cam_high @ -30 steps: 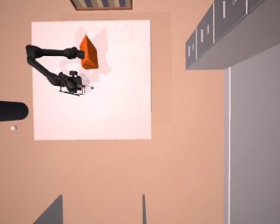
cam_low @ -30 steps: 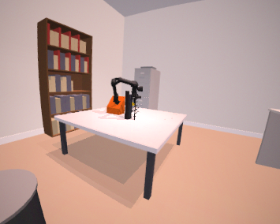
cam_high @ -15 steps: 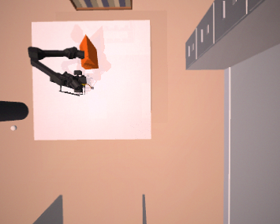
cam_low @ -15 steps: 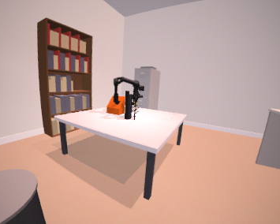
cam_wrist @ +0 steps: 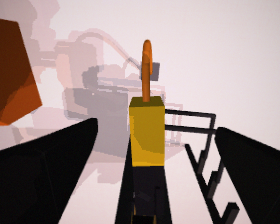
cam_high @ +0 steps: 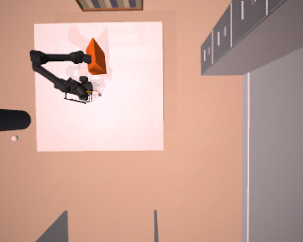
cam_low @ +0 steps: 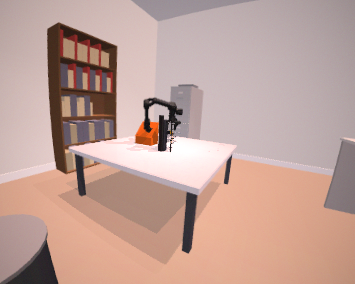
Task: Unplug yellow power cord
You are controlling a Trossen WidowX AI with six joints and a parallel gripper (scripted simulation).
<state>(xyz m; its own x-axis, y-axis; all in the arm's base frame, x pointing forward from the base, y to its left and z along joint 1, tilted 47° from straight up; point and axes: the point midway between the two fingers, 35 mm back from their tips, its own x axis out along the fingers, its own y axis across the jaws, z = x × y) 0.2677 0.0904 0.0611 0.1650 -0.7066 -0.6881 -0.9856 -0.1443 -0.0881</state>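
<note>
My gripper tip is now 3 cm to the left of the yellow plug and 1 cm above it.
</note>
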